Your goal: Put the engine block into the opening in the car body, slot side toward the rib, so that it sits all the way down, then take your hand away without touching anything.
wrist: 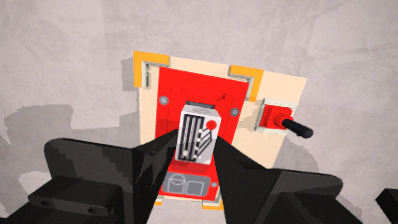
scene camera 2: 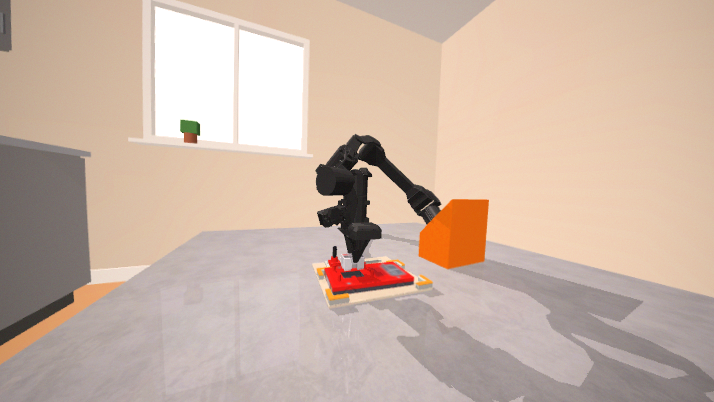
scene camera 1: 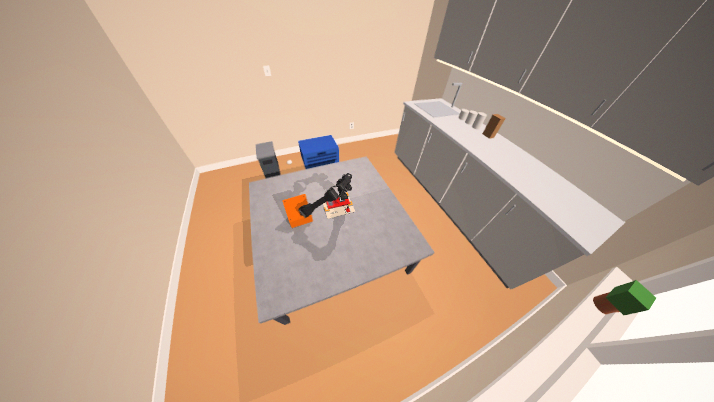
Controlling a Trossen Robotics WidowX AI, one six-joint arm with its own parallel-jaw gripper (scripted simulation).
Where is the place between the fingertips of my gripper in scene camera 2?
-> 353, 259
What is my gripper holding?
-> An engine block.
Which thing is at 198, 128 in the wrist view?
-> An engine block.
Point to a car body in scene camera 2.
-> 379, 276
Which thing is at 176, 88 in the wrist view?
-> A car body.
